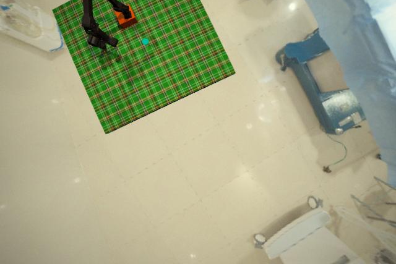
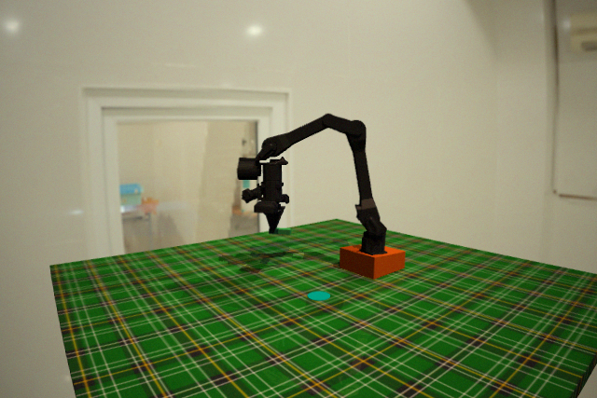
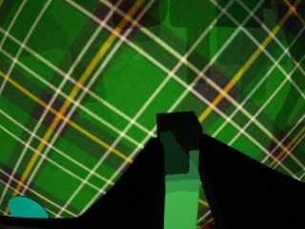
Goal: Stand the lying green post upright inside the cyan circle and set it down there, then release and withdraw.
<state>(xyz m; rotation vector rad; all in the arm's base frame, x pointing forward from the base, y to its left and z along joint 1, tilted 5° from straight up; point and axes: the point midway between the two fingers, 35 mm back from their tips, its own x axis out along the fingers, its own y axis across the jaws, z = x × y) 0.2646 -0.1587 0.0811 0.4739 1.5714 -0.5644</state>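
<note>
The green post lies 20 mm behind my gripper tip and 10 mm to the left of it. Also, from my gripper tip: cyan circle (20 mm behind, 240 mm to the left, 130 mm below).
</note>
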